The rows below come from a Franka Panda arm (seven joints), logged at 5 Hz.
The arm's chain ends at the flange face. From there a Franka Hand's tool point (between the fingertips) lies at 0.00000 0.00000 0.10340 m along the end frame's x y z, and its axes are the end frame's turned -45 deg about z.
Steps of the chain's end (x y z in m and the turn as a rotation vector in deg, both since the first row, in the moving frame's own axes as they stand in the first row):
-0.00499 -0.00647 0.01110 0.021 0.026 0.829
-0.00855 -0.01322 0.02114 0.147 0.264 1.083
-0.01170 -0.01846 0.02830 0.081 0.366 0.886
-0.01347 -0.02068 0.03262 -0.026 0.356 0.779
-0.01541 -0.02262 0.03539 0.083 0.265 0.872
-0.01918 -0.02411 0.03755 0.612 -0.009 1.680
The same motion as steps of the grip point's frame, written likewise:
0.00111 -0.00810 0.01110 -0.004 0.033 0.829
0.00383 -0.01524 0.02114 -0.083 0.291 1.083
0.00535 -0.02096 0.02830 -0.202 0.316 0.886
0.00552 -0.02366 0.03262 -0.270 0.233 0.779
0.00554 -0.02666 0.03539 -0.129 0.246 0.872
0.00427 -0.03139 0.03754 0.439 0.426 1.680

